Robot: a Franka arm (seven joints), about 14 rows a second.
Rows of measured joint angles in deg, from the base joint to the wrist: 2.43, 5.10, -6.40, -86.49, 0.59, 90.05, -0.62; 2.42, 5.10, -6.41, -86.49, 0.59, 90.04, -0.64; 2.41, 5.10, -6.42, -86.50, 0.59, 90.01, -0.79; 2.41, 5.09, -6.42, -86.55, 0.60, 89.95, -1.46; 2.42, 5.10, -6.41, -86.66, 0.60, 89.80, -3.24; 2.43, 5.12, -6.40, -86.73, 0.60, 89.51, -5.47; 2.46, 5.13, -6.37, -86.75, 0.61, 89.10, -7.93; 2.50, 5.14, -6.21, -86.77, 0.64, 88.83, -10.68; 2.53, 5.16, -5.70, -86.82, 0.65, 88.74, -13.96; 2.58, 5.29, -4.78, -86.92, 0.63, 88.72, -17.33; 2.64, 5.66, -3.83, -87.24, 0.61, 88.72, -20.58; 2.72, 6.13, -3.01, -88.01, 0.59, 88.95, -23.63; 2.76, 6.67, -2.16, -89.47, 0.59, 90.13, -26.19
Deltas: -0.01, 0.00, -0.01, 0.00, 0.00, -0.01, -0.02; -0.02, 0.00, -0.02, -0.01, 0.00, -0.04, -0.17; -0.02, -0.01, -0.02, -0.06, 0.01, -0.10, -0.84; -0.01, 0.00, -0.01, -0.17, 0.01, -0.25, -2.62; 0.00, 0.02, 0.00, -0.24, 0.01, -0.54, -4.85; 0.03, 0.03, 0.03, -0.26, 0.02, -0.95, -7.31; 0.07, 0.04, 0.19, -0.28, 0.05, -1.22, -10.06; 0.10, 0.06, 0.70, -0.33, 0.06, -1.31, -13.34; 0.15, 0.19, 1.62, -0.43, 0.04, -1.33, -16.71; 0.21, 0.56, 2.57, -0.75, 0.02, -1.33, -19.96; 0.29, 1.03, 3.39, -1.52, 0.00, -1.10, -23.01; 0.33, 1.57, 4.24, -2.98, 0.00, 0.08, -25.57
